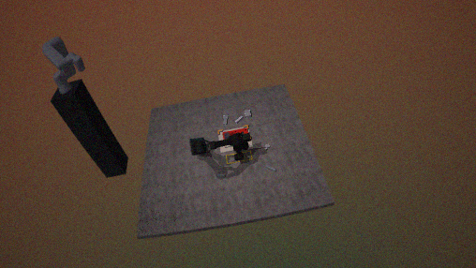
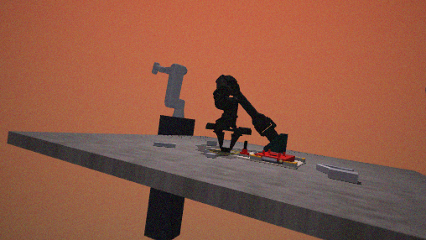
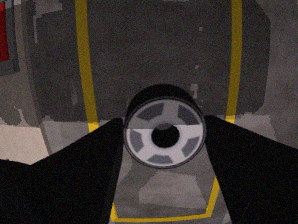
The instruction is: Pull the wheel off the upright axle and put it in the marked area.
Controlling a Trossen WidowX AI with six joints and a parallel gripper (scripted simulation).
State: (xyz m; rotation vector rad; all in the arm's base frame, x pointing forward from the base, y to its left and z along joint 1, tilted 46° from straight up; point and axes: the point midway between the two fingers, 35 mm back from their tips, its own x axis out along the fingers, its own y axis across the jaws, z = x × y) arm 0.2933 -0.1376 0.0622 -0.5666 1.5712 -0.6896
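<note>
The wheel lies right at my gripper tip.
</note>
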